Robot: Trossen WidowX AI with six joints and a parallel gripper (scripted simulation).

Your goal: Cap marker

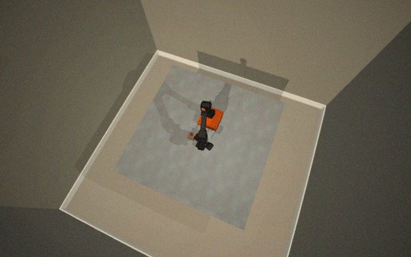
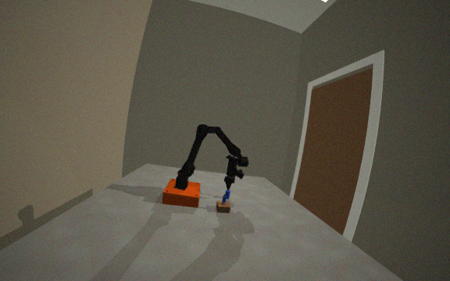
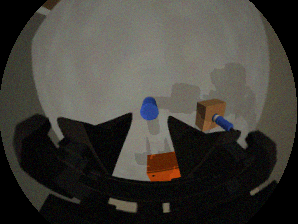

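The blue cap is 40 mm below my gripper tip. Round my gripper tip: brown holder block 160 mm to the right, 50 mm below, 20 mm behind.
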